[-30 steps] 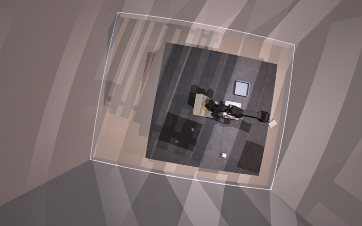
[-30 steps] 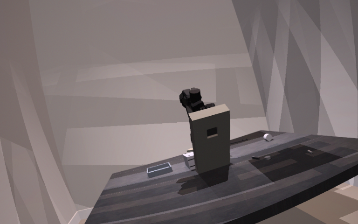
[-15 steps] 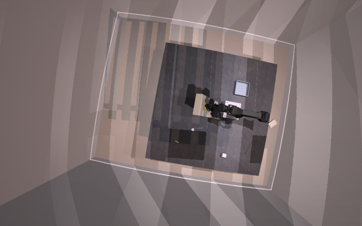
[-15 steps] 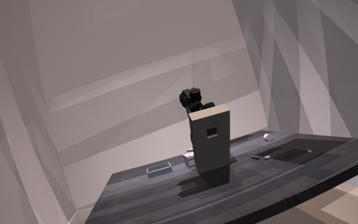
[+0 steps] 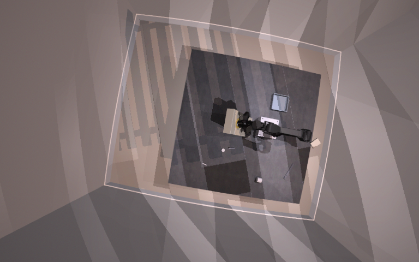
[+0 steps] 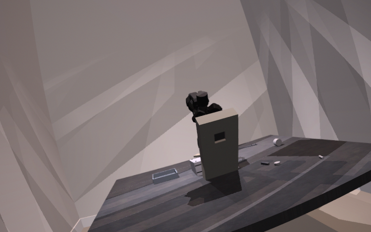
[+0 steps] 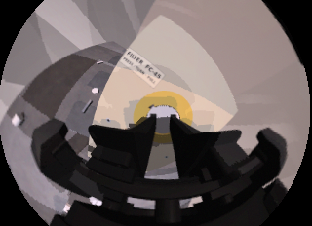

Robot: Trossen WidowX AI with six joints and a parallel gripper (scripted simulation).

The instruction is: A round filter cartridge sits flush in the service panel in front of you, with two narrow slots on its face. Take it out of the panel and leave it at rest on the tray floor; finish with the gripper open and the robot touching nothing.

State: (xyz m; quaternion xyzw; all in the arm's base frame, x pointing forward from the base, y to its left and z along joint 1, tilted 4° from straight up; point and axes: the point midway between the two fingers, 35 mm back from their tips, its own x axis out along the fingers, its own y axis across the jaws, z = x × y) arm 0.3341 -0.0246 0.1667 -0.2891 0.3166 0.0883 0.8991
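The round filter cartridge lies 10 mm below my gripper tip and 10 mm ahead of it. Round my gripper tip: beige service panel: 80 mm below, 40 mm behind; then grey tray: 430 mm behind, 260 mm to the right, 230 mm below; then white cube: 480 mm to the left, 310 mm behind, 220 mm below.
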